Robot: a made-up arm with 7 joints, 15 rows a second.
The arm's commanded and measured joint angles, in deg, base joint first. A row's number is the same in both.
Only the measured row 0 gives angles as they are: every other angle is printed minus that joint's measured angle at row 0.
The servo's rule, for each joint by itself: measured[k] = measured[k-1] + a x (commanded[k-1-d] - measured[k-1]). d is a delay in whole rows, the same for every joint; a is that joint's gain. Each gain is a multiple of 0.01, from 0.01 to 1. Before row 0 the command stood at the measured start. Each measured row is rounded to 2 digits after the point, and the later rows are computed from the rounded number. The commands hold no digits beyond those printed.
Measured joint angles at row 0:
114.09 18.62 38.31 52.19 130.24 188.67 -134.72
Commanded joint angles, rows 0 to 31:
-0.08 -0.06 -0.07 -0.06 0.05 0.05 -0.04
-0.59 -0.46 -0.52 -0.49 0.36 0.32 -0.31
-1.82 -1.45 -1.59 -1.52 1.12 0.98 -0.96
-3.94 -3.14 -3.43 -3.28 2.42 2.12 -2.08
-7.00 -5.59 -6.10 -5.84 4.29 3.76 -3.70
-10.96 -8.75 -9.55 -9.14 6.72 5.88 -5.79
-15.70 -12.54 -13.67 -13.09 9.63 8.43 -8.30
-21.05 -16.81 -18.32 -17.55 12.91 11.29 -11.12
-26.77 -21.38 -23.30 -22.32 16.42 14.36 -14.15
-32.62 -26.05 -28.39 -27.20 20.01 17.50 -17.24
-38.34 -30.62 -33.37 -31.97 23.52 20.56 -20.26
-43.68 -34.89 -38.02 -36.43 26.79 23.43 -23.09
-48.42 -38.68 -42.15 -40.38 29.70 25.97 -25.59
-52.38 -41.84 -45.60 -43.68 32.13 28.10 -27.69
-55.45 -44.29 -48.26 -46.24 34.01 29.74 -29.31
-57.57 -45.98 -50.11 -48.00 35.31 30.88 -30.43
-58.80 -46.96 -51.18 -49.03 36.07 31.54 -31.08
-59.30 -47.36 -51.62 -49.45 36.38 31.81 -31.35
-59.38 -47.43 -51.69 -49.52 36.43 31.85 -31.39
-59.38 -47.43 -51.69 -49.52 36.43 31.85 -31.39
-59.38 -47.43 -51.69 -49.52 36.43 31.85 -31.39
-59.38 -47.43 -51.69 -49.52 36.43 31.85 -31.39
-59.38 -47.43 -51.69 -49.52 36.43 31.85 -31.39
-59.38 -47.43 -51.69 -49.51 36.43 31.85 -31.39
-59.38 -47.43 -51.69 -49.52 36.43 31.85 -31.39
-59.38 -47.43 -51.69 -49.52 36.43 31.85 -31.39
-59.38 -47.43 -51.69 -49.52 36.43 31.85 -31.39
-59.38 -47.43 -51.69 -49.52 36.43 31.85 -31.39
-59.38 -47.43 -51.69 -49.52 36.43 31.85 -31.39
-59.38 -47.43 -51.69 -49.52 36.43 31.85 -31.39
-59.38 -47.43 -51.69 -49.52 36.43 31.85 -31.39
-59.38 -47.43 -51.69 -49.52 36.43 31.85 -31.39
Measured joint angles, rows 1 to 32:
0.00 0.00 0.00 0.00 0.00 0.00 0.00
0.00 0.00 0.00 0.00 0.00 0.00 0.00
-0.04 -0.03 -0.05 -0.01 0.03 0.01 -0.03
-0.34 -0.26 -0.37 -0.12 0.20 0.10 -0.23
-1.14 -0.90 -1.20 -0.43 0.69 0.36 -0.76
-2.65 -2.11 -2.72 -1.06 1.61 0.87 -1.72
-5.00 -3.99 -5.02 -2.11 3.03 1.71 -3.17
-8.22 -6.56 -8.10 -3.66 4.99 2.92 -5.08
-12.26 -9.79 -11.89 -5.73 7.45 4.52 -7.43
-17.01 -13.58 -16.26 -8.33 10.34 6.48 -10.12
-22.28 -17.79 -21.05 -11.41 13.56 8.77 -13.06
-27.86 -22.25 -26.04 -14.88 16.98 11.30 -16.11
-33.52 -26.77 -31.02 -18.64 20.45 13.99 -19.14
-39.01 -31.15 -35.78 -22.55 23.81 16.73 -22.02
-44.09 -35.22 -40.11 -26.47 26.93 19.41 -24.63
-48.57 -38.79 -43.84 -30.26 29.69 21.93 -26.86
-52.29 -41.76 -46.85 -33.78 31.98 24.19 -28.65
-55.14 -44.04 -49.07 -36.91 33.74 26.13 -29.95
-57.12 -45.62 -50.50 -39.58 34.97 27.70 -30.77
-58.30 -46.56 -51.26 -41.75 35.72 28.89 -31.19
-58.88 -47.03 -51.55 -43.46 36.10 29.75 -31.34
-59.15 -47.25 -51.65 -44.79 36.27 30.36 -31.38
-59.27 -47.35 -51.68 -45.83 36.35 30.79 -31.39
-59.33 -47.39 -51.69 -46.64 36.39 31.10 -31.39
-59.36 -47.41 -51.69 -47.27 36.41 31.32 -31.39
-59.37 -47.42 -51.69 -47.76 36.42 31.47 -31.39
-59.38 -47.43 -51.69 -48.15 36.43 31.58 -31.39
-59.38 -47.43 -51.69 -48.45 36.43 31.66 -31.39
-59.38 -47.43 -51.69 -48.69 36.43 31.72 -31.39
-59.38 -47.43 -51.69 -48.87 36.43 31.76 -31.39
-59.38 -47.43 -51.69 -49.01 36.43 31.79 -31.39
-59.38 -47.43 -51.69 -49.12 36.43 31.81 -31.39
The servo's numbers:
d 2
a 0.54 0.54 0.68 0.22 0.53 0.29 0.73

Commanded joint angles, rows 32 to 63:
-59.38 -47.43 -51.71 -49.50 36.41 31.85 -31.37
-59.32 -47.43 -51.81 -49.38 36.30 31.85 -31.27
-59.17 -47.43 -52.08 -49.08 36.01 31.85 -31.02
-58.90 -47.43 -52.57 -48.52 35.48 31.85 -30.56
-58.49 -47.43 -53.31 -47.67 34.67 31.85 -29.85
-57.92 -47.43 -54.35 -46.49 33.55 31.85 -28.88
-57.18 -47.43 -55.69 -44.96 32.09 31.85 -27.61
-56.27 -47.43 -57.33 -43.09 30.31 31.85 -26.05
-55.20 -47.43 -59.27 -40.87 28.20 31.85 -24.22
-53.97 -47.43 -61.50 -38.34 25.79 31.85 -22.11
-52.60 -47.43 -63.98 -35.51 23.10 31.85 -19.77
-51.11 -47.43 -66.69 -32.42 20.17 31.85 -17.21
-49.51 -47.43 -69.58 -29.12 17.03 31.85 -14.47
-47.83 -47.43 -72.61 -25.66 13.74 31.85 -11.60
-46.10 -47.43 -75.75 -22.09 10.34 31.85 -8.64
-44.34 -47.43 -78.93 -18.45 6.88 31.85 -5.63
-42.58 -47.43 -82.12 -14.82 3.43 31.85 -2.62
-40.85 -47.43 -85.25 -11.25 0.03 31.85 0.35
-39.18 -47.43 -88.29 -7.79 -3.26 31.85 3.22
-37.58 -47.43 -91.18 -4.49 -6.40 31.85 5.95
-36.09 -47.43 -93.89 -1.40 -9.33 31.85 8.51
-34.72 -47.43 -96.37 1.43 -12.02 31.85 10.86
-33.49 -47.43 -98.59 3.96 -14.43 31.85 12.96
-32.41 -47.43 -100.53 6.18 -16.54 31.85 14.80
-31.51 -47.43 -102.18 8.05 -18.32 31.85 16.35
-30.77 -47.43 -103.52 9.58 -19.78 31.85 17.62
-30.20 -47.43 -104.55 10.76 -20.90 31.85 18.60
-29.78 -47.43 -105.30 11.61 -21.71 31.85 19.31
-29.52 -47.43 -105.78 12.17 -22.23 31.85 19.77
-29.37 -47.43 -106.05 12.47 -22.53 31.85 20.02
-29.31 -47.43 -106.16 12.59 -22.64 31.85 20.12
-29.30 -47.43 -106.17 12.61 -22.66 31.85 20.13
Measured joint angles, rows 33 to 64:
-59.38 -47.43 -51.69 -49.21 36.43 31.82 -31.39
-59.38 -47.43 -51.69 -49.28 36.43 31.83 -31.39
-59.38 -47.43 -51.70 -49.33 36.42 31.84 -31.38
-59.35 -47.43 -51.77 -49.34 36.36 31.84 -31.30
-59.25 -47.43 -51.98 -49.28 36.17 31.84 -31.10
-59.06 -47.43 -52.38 -49.11 35.80 31.84 -30.71
-58.75 -47.43 -53.01 -48.79 35.20 31.84 -30.08
-58.30 -47.43 -53.92 -48.28 34.33 31.84 -29.20
-57.70 -47.43 -55.12 -47.55 33.14 31.84 -28.04
-56.93 -47.43 -56.62 -46.57 31.64 31.84 -26.59
-56.00 -47.43 -58.42 -45.32 29.82 31.84 -24.86
-54.90 -47.43 -60.51 -43.78 27.68 31.84 -22.85
-53.66 -47.43 -62.87 -41.96 25.25 31.84 -20.60
-52.28 -47.43 -65.47 -39.86 22.56 31.84 -18.13
-50.78 -47.43 -68.26 -37.50 19.63 31.84 -15.46
-49.19 -47.43 -71.22 -34.90 16.51 31.84 -12.64
-47.52 -47.43 -74.30 -32.08 13.24 31.84 -9.72
-45.80 -47.43 -77.45 -29.08 9.87 31.84 -6.73
-44.06 -47.43 -80.63 -25.94 6.46 31.84 -3.73
-42.33 -47.43 -83.77 -22.71 3.05 31.84 -0.75
-40.63 -47.43 -86.84 -19.43 -0.29 31.84 2.15
-38.98 -47.43 -89.79 -16.14 -3.53 31.84 4.92
-37.42 -47.43 -92.58 -12.90 -6.60 31.84 7.54
-35.96 -47.43 -95.16 -9.75 -9.47 31.84 9.96
-34.63 -47.43 -97.49 -6.73 -12.10 31.84 12.15
-33.43 -47.43 -99.56 -3.89 -14.45 31.84 14.08
-32.39 -47.43 -101.34 -1.26 -16.50 31.84 15.74
-31.52 -47.43 -102.82 1.12 -18.24 31.84 17.11
-30.81 -47.43 -104.00 3.24 -19.65 31.84 18.20
-30.25 -47.43 -104.88 5.08 -20.74 31.84 19.01
-29.86 -47.43 -105.49 6.64 -21.53 31.84 19.56
-29.60 -47.43 -105.87 7.92 -22.06 31.84 19.90

